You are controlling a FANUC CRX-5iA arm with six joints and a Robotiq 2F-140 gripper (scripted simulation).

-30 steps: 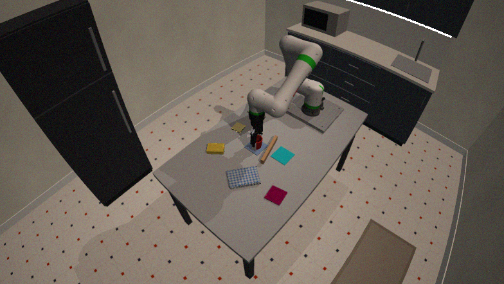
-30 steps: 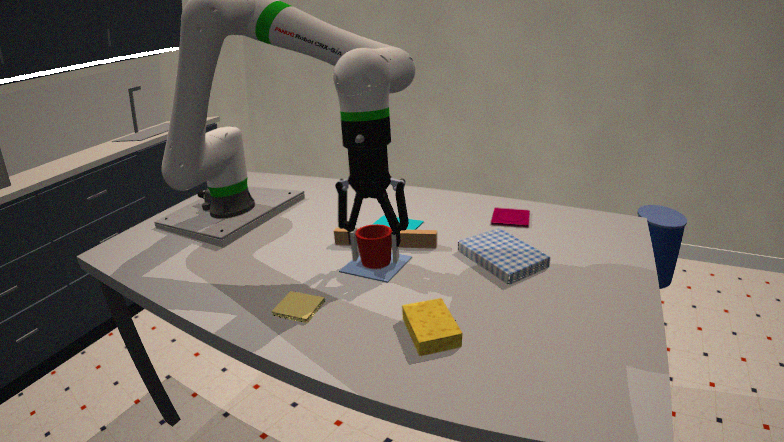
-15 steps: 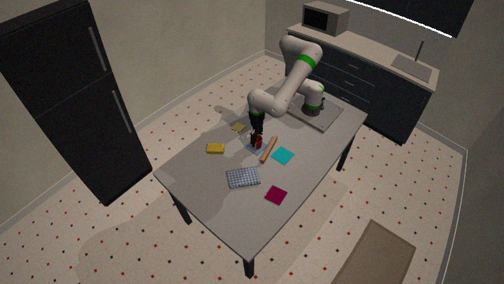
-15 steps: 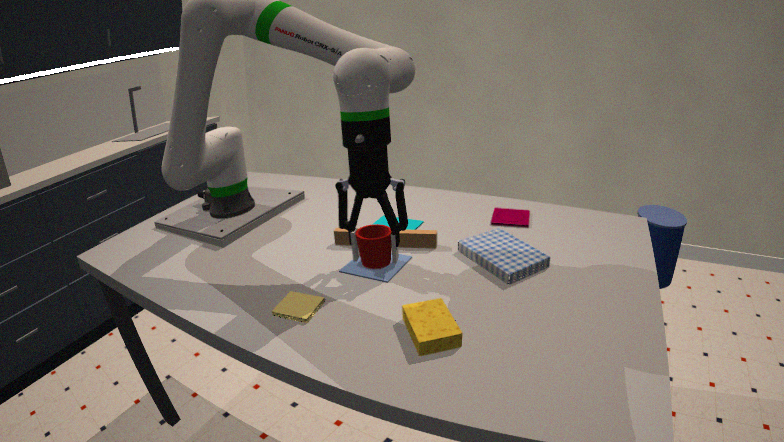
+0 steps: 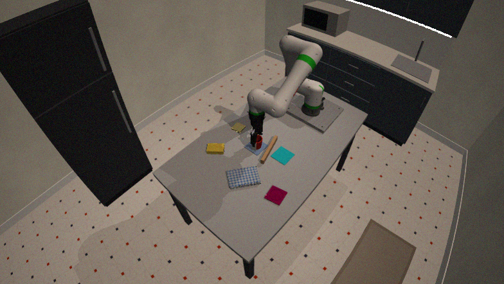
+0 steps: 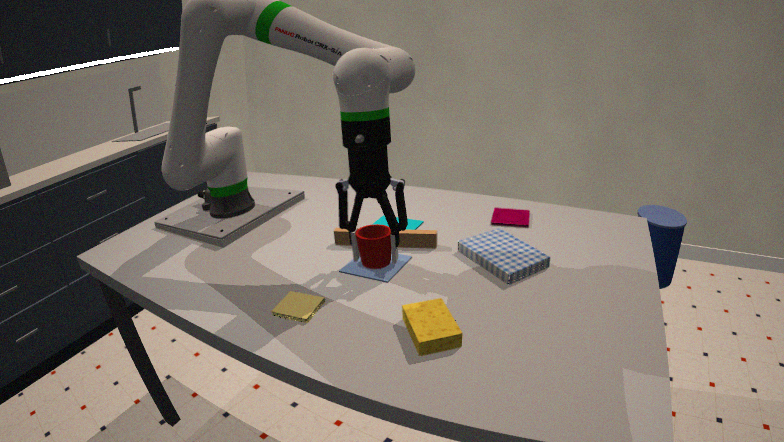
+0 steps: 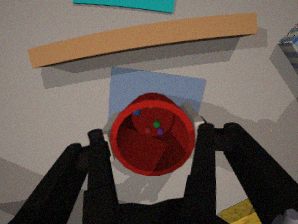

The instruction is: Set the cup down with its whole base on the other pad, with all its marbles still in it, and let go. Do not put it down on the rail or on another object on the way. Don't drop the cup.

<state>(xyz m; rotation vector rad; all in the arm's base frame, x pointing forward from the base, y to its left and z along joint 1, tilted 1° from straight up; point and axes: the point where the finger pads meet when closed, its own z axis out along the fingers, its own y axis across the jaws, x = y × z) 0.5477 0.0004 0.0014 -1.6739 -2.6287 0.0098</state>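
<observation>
Right now the red cup is 20 mm below my hand. Round my hand: blue-checked block: 230 mm ahead, 150 mm to the left, 30 mm below; then wooden rail: 40 mm behind, 80 mm to the left, 30 mm below; then blue marble: 20 mm behind, 20 mm below.
</observation>
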